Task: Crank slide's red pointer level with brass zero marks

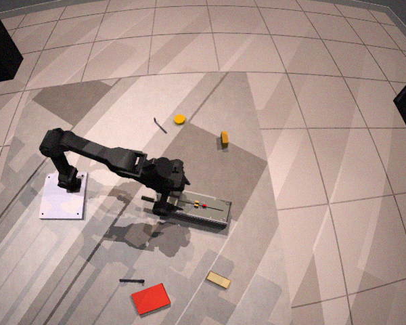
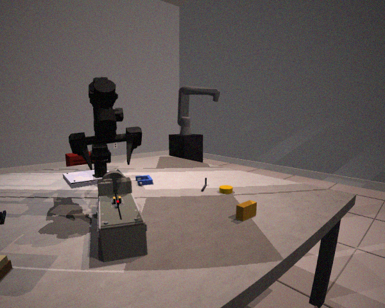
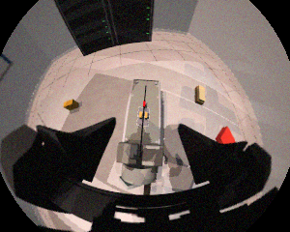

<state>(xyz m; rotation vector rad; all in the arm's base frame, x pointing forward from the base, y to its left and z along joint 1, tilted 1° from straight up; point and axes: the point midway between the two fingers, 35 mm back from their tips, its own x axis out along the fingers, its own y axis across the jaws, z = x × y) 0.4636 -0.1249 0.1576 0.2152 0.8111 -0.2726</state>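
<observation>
My gripper tip is now 140 mm past the dark crank handle, 90 mm above it and 30 mm to the right of it. From my gripper tip the other things lie so: tan block 280 mm to the right, 140 mm below, 90 mm ahead; red plate 340 mm to the right, 160 mm behind, 140 mm below; red pointer 80 mm below, 60 mm ahead, 10 mm to the right.
</observation>
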